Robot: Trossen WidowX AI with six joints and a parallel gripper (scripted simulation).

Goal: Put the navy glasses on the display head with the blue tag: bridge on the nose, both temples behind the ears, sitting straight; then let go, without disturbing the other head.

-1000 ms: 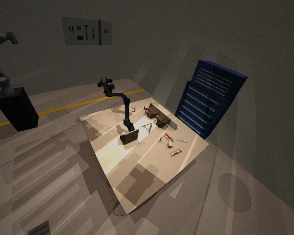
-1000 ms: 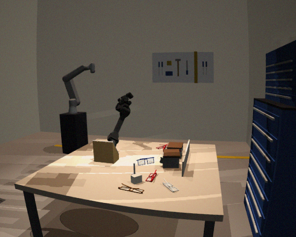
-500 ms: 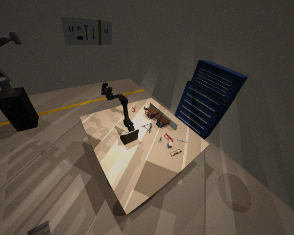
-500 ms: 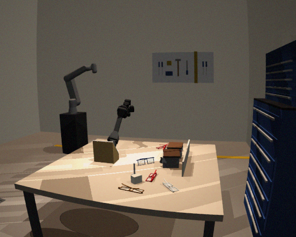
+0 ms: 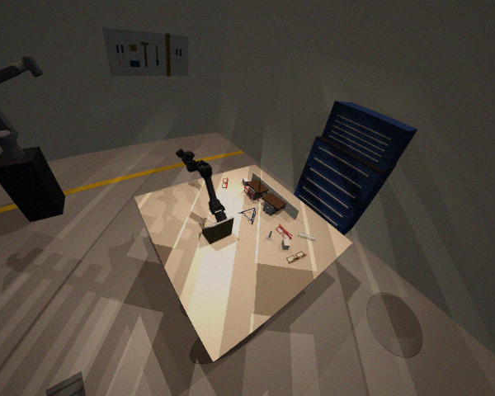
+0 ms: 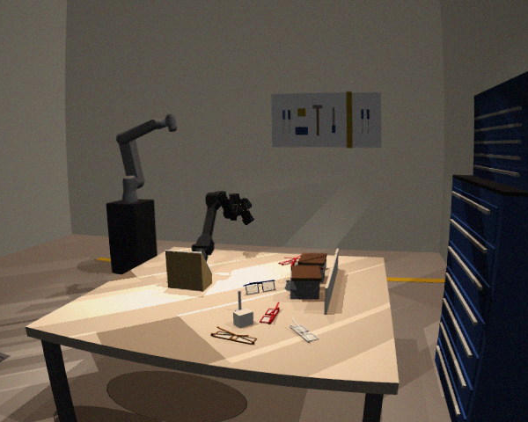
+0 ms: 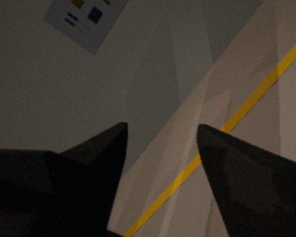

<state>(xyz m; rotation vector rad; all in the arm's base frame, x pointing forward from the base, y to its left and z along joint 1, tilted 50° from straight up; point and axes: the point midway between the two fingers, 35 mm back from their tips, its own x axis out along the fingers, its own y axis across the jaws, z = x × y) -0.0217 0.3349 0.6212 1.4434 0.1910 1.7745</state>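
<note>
The dark display head is 710 mm to the right of my gripper tip, 500 mm ahead of it and 200 mm below it. The rest, counted from my gripper tip: upright panel: 620 mm ahead, 580 mm to the right, 200 mm below.
</note>
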